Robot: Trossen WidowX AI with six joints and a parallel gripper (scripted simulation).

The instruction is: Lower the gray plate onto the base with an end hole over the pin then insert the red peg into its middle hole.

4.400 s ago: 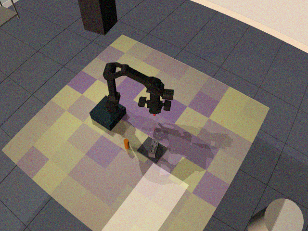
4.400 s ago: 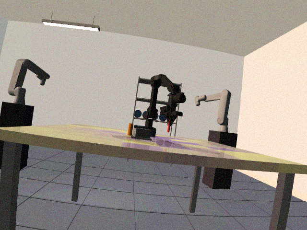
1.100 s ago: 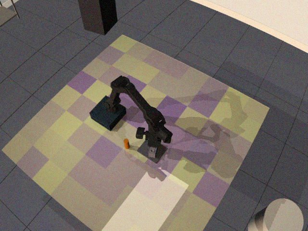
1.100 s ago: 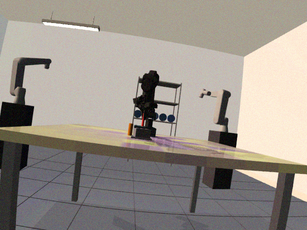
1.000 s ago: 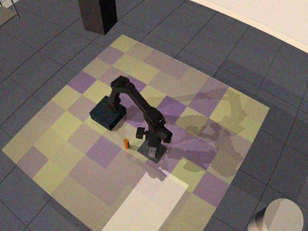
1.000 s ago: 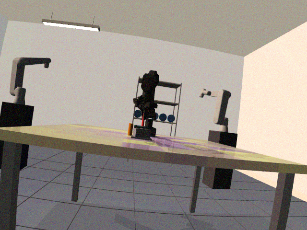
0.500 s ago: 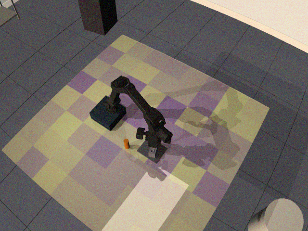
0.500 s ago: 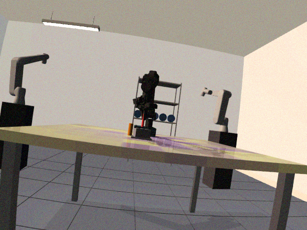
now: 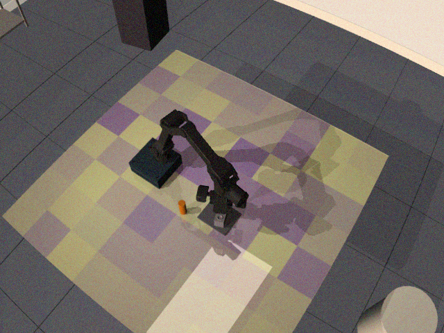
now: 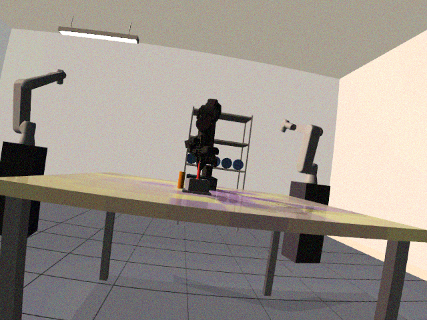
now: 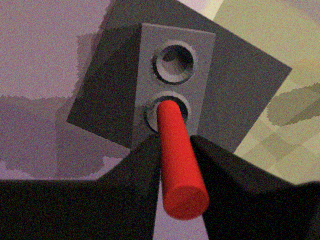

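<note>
The red peg lies right at my gripper tip. The rest, counted from my gripper tip: dark flat base (9 cm below, 2 cm to the left, 1 cm behind); then gray plate (5 cm below); then orange cylinder (16 cm behind, 6 cm below, 5 cm to the right).
</note>
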